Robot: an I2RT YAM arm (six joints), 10 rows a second.
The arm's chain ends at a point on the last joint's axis. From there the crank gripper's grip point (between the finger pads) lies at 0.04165 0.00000 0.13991 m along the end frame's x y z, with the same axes.
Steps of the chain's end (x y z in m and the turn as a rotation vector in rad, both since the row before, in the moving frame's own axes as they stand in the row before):
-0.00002 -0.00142 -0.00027 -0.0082 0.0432 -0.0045
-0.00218 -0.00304 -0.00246 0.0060 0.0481 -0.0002
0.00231 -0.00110 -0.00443 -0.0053 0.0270 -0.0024
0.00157 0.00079 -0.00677 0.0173 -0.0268 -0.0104
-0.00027 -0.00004 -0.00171 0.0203 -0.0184 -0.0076
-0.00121 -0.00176 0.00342 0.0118 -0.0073 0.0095
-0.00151 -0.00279 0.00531 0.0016 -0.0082 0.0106
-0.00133 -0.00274 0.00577 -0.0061 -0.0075 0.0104
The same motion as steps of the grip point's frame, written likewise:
0.00599 -0.00048 -0.00220 -0.0082 0.0432 -0.0045
0.00450 -0.00388 -0.00463 0.0060 0.0481 -0.0002
0.00607 -0.00047 -0.00561 -0.0053 0.0270 -0.0024
-0.00221 -0.00205 -0.00573 0.0173 -0.0268 -0.0104
-0.00286 -0.00319 -0.00100 0.0203 -0.0184 -0.0076
-0.00223 -0.00302 0.00371 0.0118 -0.0073 0.0095
-0.00266 -0.00258 0.00565 0.0016 -0.0082 0.0106
-0.00239 -0.00146 0.00607 -0.0061 -0.0075 0.0104

